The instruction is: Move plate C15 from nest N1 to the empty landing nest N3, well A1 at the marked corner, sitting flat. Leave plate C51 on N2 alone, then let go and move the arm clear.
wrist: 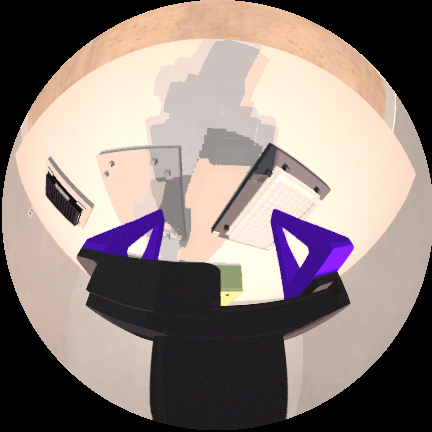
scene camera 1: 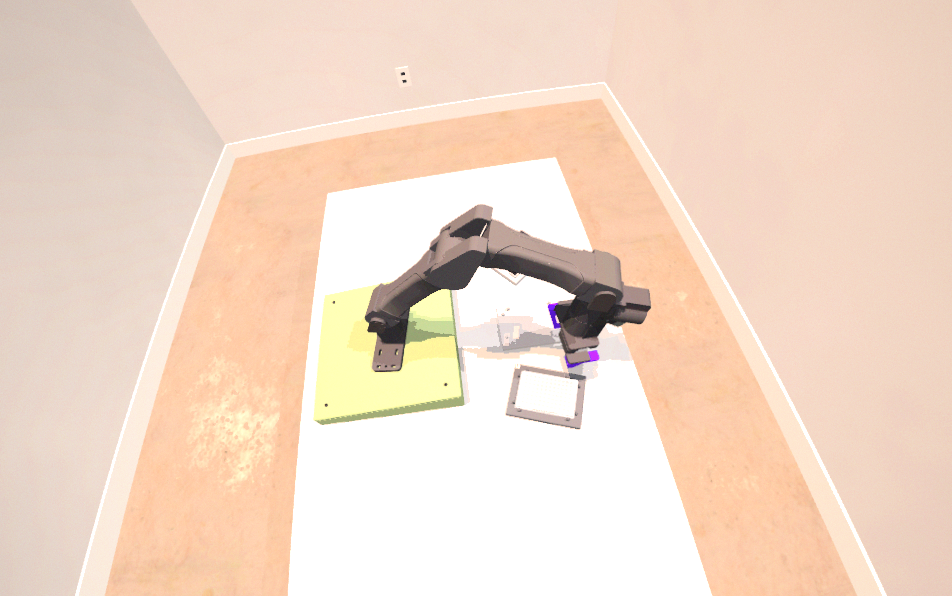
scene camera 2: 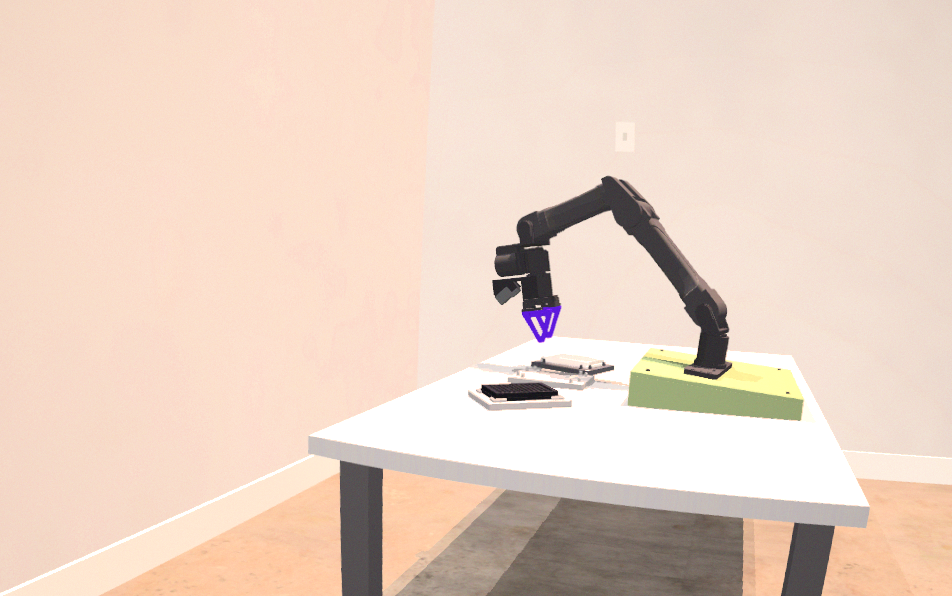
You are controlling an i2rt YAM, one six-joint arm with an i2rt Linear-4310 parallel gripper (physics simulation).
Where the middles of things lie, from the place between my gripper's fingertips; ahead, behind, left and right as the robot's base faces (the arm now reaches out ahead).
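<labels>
There's the black perforated plate (scene camera 2: 514, 391), and my hand's 50 mm above it, 320 mm to the right of it and 90 mm past it.
</labels>
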